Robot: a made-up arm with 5 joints.
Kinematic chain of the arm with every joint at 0, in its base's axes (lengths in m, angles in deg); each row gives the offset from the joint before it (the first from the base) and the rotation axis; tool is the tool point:
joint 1: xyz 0 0 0.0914 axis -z
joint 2: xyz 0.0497 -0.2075 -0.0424 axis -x
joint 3: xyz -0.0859 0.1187 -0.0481 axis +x
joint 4: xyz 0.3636 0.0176 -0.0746 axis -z
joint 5: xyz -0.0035 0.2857 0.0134 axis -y
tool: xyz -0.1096 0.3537 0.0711
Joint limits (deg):
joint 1: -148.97..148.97
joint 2: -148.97..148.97
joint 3: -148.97..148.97
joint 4: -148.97..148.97
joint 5: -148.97..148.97
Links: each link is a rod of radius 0.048 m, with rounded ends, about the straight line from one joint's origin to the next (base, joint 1, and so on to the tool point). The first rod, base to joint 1, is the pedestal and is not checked.
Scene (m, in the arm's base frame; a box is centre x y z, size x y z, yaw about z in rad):
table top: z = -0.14
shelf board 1: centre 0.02 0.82 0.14 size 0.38 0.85 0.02 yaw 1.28
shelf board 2: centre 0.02 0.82 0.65 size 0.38 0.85 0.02 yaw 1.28
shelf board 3: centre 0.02 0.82 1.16 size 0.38 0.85 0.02 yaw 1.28
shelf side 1: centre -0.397 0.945 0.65 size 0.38 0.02 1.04 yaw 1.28
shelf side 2: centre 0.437 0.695 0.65 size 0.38 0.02 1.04 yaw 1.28
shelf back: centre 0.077 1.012 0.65 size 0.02 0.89 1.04 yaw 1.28
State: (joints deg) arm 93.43 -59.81 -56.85 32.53 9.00
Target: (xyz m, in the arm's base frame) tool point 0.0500 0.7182 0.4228
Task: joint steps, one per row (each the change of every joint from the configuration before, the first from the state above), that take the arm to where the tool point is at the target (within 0.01 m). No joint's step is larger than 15 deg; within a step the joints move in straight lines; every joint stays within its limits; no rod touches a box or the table.
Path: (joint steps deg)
1: -14.40 -3.69 7.86 -6.00 6.85
2: -14.40 -3.69 7.85 -6.01 6.86
3: -14.40 -3.69 7.86 -6.00 6.85
4: -14.41 -3.69 7.86 -6.00 6.86
5: -14.40 -3.69 7.86 -6.00 6.85
6: -14.01 2.44 -4.02 6.11 -6.47
7: -14.02 2.44 -4.02 6.12 -6.47
8: -14.01 2.44 -4.02 6.12 -6.48
9: -14.02 2.45 -4.01 6.11 -6.47
10: -14.02 2.44 -4.02 6.12 -6.47

